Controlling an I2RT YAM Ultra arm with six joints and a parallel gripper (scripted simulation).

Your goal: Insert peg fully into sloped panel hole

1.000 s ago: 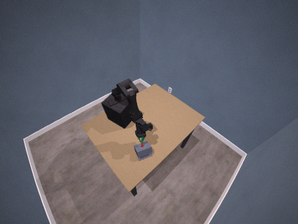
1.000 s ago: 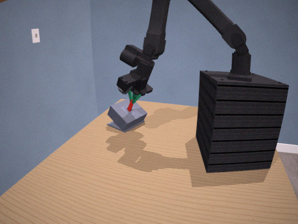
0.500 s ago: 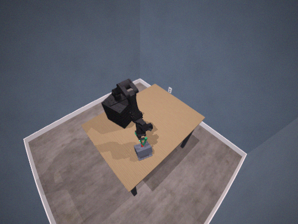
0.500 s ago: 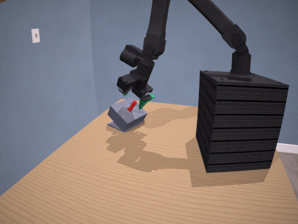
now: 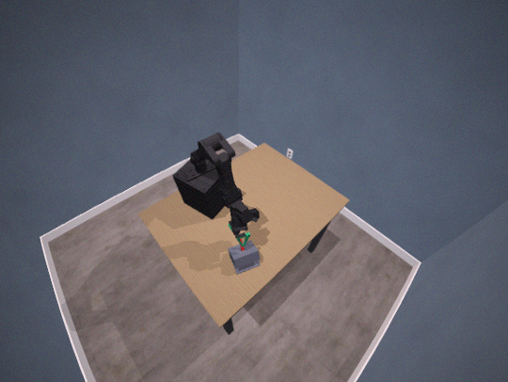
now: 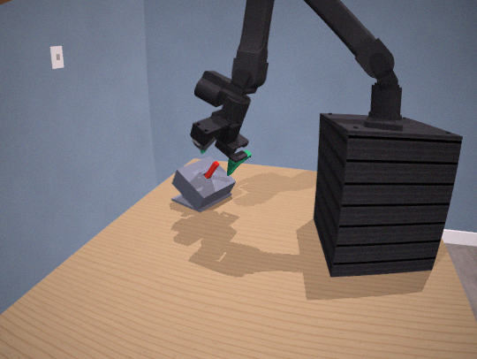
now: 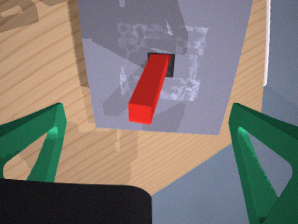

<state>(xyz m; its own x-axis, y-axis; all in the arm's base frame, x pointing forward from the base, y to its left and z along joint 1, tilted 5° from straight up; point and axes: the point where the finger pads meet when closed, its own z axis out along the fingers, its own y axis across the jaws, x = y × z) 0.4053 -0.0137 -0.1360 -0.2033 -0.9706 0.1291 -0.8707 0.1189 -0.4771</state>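
My gripper is now 20 mm short of the red peg and 40 mm above it.
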